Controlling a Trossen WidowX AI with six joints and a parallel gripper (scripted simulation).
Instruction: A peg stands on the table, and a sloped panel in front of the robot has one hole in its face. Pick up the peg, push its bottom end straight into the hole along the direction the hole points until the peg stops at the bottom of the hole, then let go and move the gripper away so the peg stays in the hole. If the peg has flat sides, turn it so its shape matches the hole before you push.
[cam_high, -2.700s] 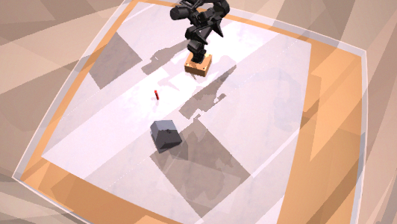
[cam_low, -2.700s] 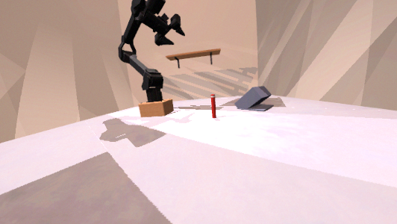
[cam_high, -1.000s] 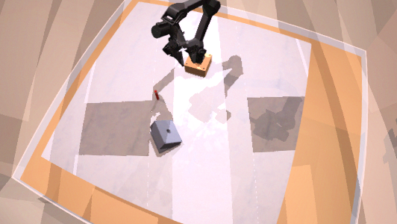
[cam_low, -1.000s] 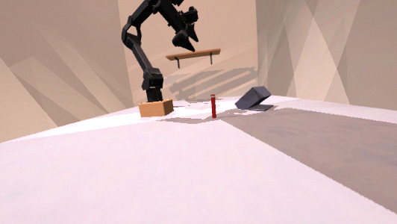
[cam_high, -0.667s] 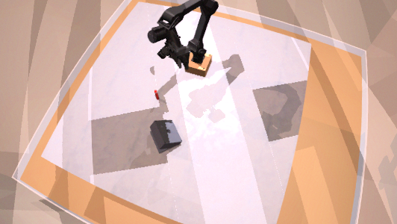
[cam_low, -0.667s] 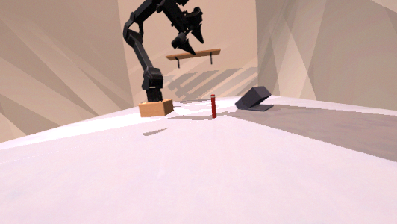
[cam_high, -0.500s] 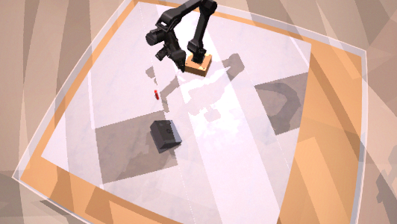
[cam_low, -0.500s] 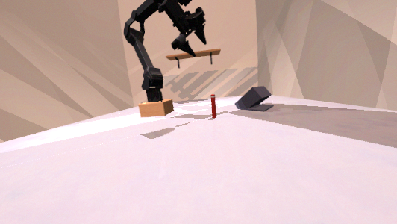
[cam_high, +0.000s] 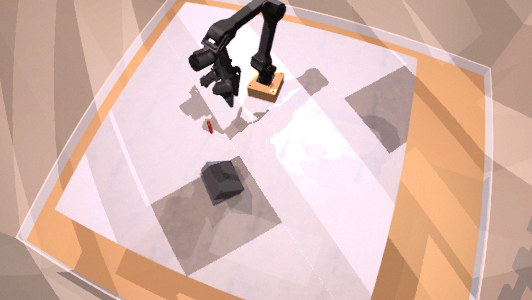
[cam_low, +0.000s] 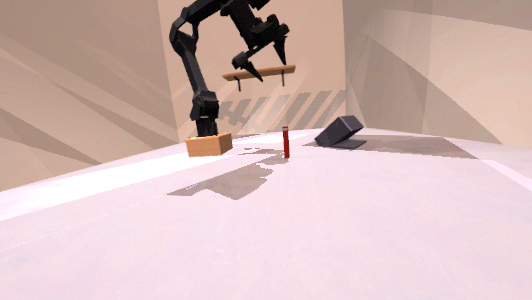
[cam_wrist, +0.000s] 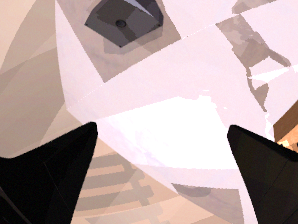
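The red peg is 30 mm ahead of my gripper tip, 120 mm to the right of it and 190 mm below it. The rest, counted from my gripper tip: sloped panel (210 mm ahead, 20 mm to the left, 210 mm below).
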